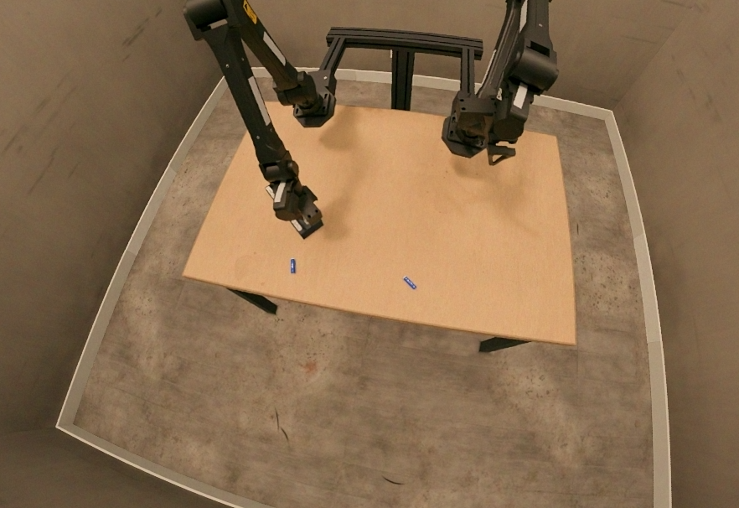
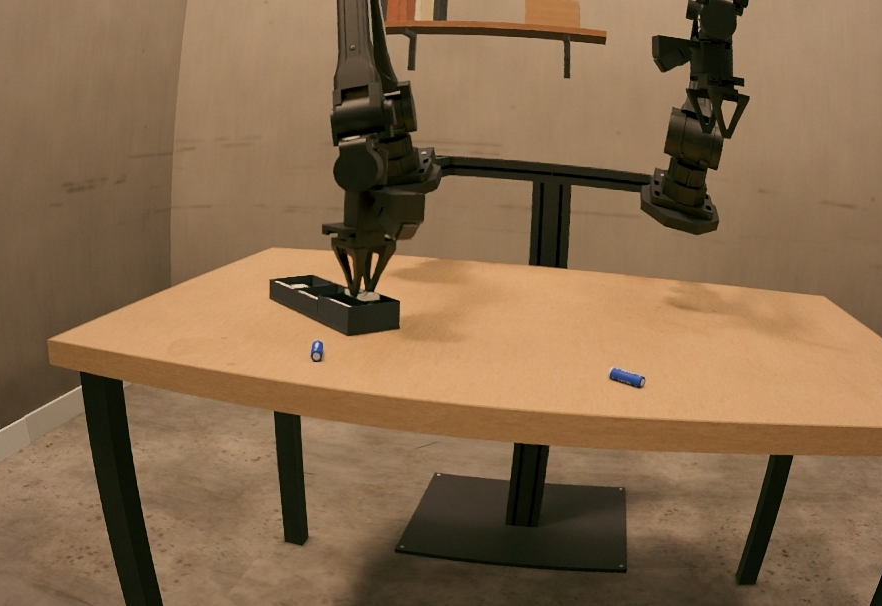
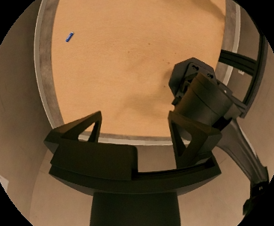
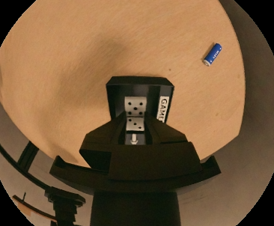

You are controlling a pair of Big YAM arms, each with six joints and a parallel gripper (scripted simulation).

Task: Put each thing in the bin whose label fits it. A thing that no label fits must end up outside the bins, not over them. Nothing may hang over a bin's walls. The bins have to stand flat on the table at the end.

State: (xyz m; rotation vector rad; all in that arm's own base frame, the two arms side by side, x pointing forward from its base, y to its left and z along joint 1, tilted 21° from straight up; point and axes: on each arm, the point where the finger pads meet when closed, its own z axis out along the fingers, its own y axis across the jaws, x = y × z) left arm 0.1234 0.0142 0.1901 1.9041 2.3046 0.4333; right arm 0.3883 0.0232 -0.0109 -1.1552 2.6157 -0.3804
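Right now the black bin tray is 40 mm behind my right hand, 70 mm to the right of it and 30 mm below it. From my right hand the other things lie so: eraser (100 mm behind, 140 mm to the right, 40 mm below); white bolt (50 mm behind, 70 mm to the right, 40 mm below); flat white block (right at my right hand).
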